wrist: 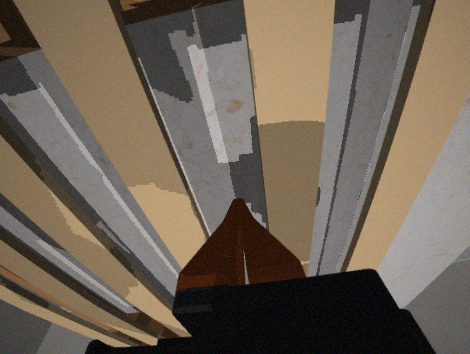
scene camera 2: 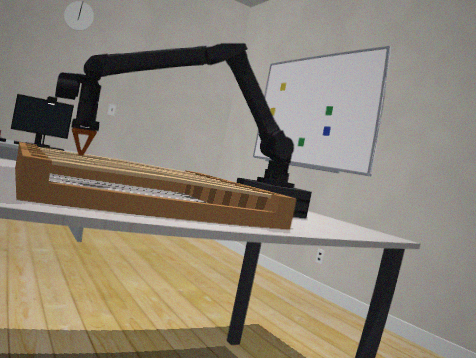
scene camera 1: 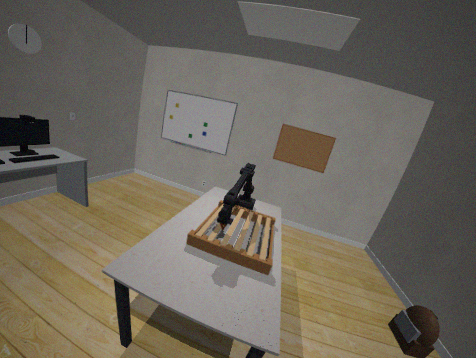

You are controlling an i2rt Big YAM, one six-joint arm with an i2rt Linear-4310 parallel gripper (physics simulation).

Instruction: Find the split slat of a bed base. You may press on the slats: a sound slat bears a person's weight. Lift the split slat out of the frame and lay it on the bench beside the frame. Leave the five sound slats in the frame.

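Note:
The brown wooden bed-base frame point(scene camera 1: 227, 253) point(scene camera 2: 150, 206) stands on the pale bench point(scene camera 1: 165, 290) point(scene camera 2: 350, 233) with pale slats lying side by side in it. No split can be made out on any slat. My gripper point(scene camera 1: 223, 228) point(scene camera 2: 81, 154) point(wrist: 238, 204) is shut and empty, pointing down, its tips at or just above slat height near the frame end far from the arm's base. In the wrist view the tips show beside the left edge of the second slat from the right point(wrist: 292, 70); contact cannot be told. The rightmost slat point(wrist: 425, 125) lies beyond it.
The arm's base point(scene camera 2: 295, 195) stands at the frame's other end. In scene camera 1's view, the bench extends to the left of the frame and in front of it. A desk with a monitor point(scene camera 1: 25, 132) point(scene camera 2: 42, 116) stands apart on the left.

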